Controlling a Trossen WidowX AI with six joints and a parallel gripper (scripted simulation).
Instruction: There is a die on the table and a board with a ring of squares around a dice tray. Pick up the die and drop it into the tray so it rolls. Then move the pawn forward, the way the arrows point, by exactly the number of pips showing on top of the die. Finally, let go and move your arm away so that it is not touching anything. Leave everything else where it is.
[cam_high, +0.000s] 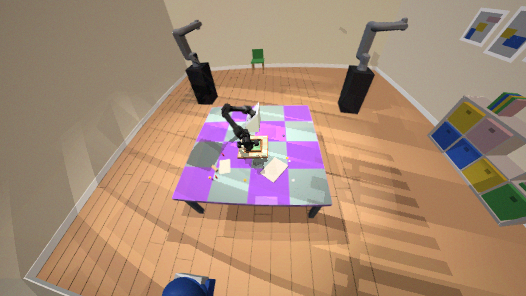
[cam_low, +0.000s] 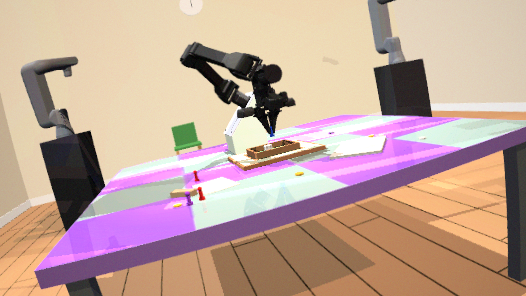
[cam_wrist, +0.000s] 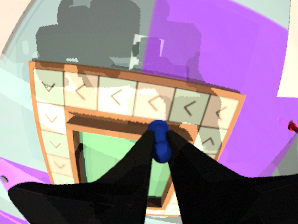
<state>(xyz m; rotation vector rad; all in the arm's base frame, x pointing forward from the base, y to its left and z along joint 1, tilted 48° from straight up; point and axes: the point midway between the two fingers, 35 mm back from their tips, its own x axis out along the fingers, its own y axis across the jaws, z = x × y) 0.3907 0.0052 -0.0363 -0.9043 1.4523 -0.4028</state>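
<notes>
Now: gripper tip 120 mm past the pale die, 10 mm to the left of it and 60 mm above it. The rest, counted from my gripper tip: small tan card: 190 mm ahead, 290 mm to the right, 80 mm below; flat white sheet: 120 mm ahead, 240 mm to the left, 80 mm below; blue pawn: 10 mm above.
</notes>
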